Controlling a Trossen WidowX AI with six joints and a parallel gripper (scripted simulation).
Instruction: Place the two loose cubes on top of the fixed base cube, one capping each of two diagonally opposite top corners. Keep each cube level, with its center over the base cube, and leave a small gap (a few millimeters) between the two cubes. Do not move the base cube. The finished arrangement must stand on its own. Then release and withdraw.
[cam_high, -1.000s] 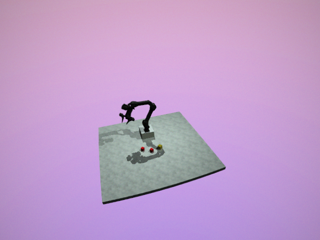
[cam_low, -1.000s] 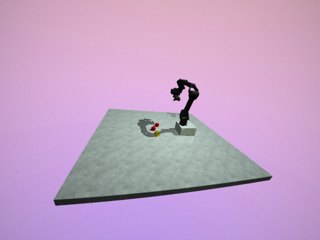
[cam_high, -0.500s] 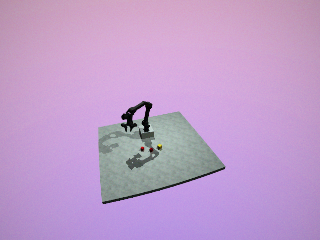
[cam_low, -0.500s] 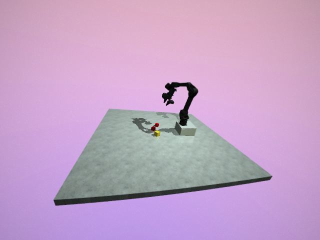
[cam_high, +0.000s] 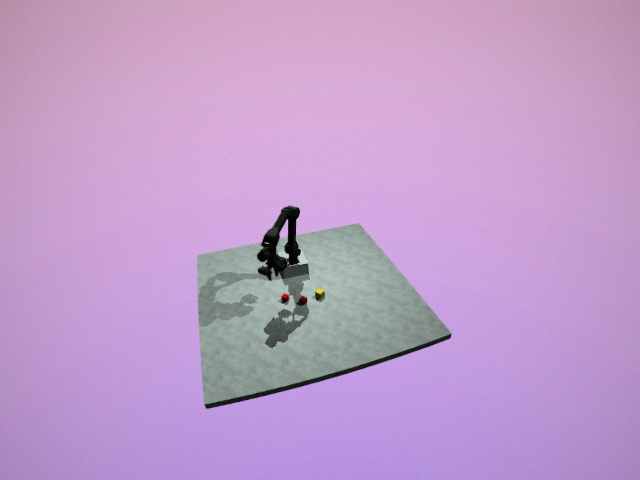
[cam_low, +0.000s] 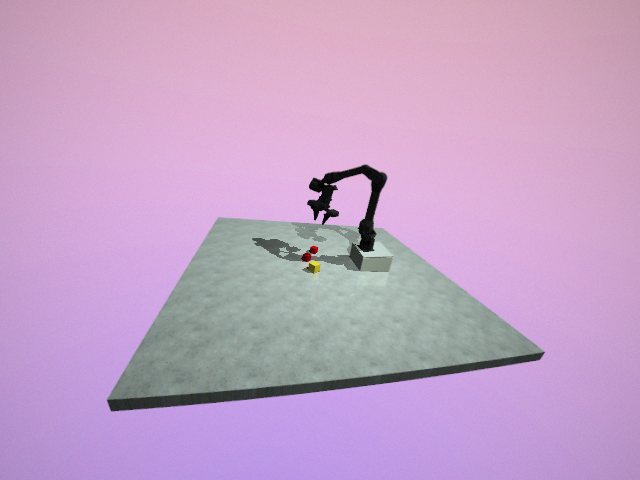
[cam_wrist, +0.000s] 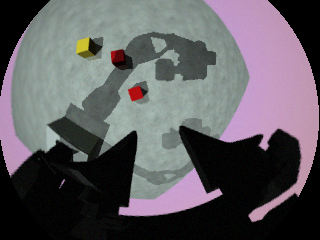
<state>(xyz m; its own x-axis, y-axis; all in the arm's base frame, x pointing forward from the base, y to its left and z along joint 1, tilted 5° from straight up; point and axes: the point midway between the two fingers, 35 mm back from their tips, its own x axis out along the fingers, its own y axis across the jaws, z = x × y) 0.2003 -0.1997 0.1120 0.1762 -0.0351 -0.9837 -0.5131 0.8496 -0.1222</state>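
My gripper tip is 9 cm short of the yellow base cube, 24 cm to the right of it and 14 cm above it. Also, from my gripper tip: red cube (9 cm ahead, 13 cm to the left, 15 cm below).
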